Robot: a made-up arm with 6 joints. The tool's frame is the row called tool. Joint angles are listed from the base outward.
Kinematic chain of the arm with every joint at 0, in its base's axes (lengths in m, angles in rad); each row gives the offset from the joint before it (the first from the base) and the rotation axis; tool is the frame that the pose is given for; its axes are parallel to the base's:
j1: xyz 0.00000 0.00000 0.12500 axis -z
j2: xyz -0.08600 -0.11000 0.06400 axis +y
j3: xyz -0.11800 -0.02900 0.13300 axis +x
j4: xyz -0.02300 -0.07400 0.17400 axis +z
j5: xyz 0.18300 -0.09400 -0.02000 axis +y
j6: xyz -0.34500 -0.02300 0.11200 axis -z
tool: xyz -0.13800 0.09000 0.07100
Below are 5 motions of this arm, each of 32 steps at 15 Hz.
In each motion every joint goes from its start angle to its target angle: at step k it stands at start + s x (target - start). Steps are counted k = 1, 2, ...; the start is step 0. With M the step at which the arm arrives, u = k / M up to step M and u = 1 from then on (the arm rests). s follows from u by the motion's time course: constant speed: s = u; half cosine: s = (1 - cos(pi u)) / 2; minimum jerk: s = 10 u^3 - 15 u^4 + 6 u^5.
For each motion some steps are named. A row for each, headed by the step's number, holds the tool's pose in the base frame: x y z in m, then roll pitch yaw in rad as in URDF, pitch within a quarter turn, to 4 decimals.
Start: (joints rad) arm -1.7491 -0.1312 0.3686 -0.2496 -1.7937 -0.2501
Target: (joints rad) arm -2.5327 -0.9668 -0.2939 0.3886 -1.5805 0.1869
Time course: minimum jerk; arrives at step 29
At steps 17, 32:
17: 0.2158 0.1322 -0.0273 -2.9489 -0.8144 -0.9003
32: 0.2091 0.2212 -0.0042 -2.6734 -0.6607 -0.7571

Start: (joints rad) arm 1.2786 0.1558 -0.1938 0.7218 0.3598 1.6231
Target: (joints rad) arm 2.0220 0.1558 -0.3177 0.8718 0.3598 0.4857
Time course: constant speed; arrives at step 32
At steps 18, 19, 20, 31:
18: -0.0870 0.2332 0.8073 -0.6038 0.2871 -1.9558
19: -0.0831 0.2384 0.8109 -0.5983 0.3076 -1.9443
20: -0.0792 0.2435 0.8146 -0.5921 0.3281 -1.9326
31: -0.0364 0.2830 0.8555 -0.4713 0.5443 -1.7773

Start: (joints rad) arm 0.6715 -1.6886 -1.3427 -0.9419 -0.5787 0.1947
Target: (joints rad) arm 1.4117 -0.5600 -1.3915 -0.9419 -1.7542 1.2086
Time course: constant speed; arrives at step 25
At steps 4, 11, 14, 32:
4: -0.1526 -0.0274 -0.0945 2.0243 -0.1699 1.8543
11: -0.3045 0.0297 0.0080 2.3635 -0.0398 1.5437
14: -0.3471 0.0697 0.0671 2.5323 0.0098 1.4729
32: -0.3724 0.1927 0.3168 -3.0906 -0.0458 1.4728

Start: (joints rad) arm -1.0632 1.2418 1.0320 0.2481 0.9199 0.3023
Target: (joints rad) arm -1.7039 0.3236 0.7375 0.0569 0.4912 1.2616
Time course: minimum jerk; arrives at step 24
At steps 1, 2, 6, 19, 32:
1: 0.7436 -0.1016 0.4060 2.6801 0.8741 3.0911
2: 0.7427 -0.0995 0.4082 2.6802 0.8798 3.0966
6: 0.7191 -0.0560 0.4565 2.6920 1.0095 -3.0631
19: 0.4835 -0.0030 0.6612 -0.6743 0.9988 0.2206
32: 0.4762 -0.0123 0.6601 -0.6271 0.9268 0.2524

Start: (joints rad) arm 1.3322 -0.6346 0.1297 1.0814 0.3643 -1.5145
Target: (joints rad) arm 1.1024 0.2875 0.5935 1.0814 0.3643 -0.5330
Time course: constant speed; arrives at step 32
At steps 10, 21, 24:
10: -0.6737 0.1027 0.6579 -0.0997 0.1556 1.0359
21: -0.6914 -0.0686 0.6303 0.0838 -0.1554 0.8023
24: -0.6901 -0.1085 0.6191 0.1677 -0.2151 0.7180

